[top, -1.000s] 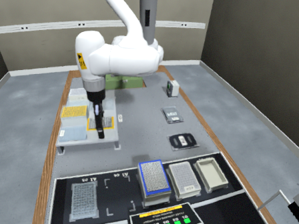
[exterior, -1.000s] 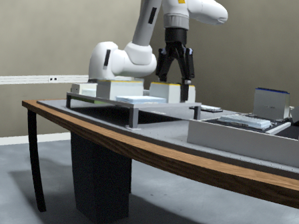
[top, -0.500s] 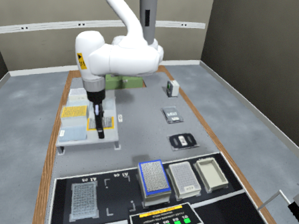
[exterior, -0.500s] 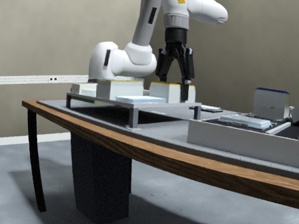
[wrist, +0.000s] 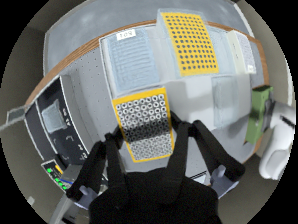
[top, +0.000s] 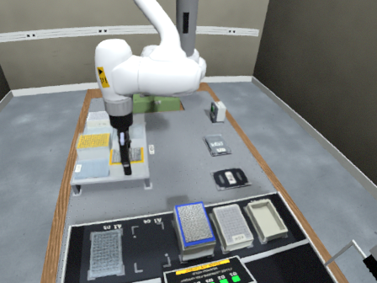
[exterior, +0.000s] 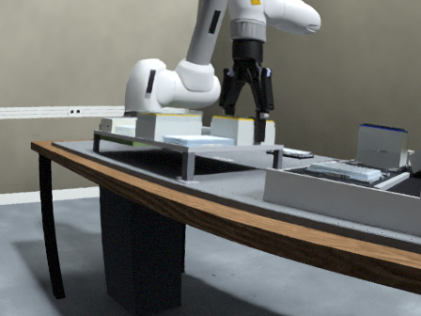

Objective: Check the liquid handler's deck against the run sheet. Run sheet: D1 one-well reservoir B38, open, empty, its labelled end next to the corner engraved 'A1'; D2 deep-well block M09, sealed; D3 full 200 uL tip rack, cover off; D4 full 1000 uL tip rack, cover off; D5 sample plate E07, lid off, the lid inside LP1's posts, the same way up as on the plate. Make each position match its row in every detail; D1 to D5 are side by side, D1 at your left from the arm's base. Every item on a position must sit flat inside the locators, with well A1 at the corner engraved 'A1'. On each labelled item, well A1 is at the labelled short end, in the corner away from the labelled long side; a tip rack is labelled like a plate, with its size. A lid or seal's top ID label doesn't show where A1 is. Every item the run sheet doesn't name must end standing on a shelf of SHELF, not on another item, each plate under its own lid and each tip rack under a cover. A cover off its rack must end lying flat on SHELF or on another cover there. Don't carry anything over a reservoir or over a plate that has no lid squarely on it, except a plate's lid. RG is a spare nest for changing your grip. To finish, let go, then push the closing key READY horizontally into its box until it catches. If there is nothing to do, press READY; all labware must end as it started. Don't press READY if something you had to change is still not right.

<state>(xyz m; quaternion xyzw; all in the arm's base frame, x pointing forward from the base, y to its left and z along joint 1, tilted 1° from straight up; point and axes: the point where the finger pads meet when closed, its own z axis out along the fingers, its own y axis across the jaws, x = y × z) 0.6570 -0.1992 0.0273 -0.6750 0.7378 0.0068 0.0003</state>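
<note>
The yellow-rimmed tip rack is 10 mm behind my hand, 10 mm to the left of it and 10 mm above it. Also, from my hand: blue-rimmed tip rack (320 mm ahead, 150 mm to the left, 20 mm above); shelf (170 mm behind, 50 mm to the right, 40 mm below); clear sample plate (310 mm ahead, 100 mm to the right, 40 mm below).
</note>
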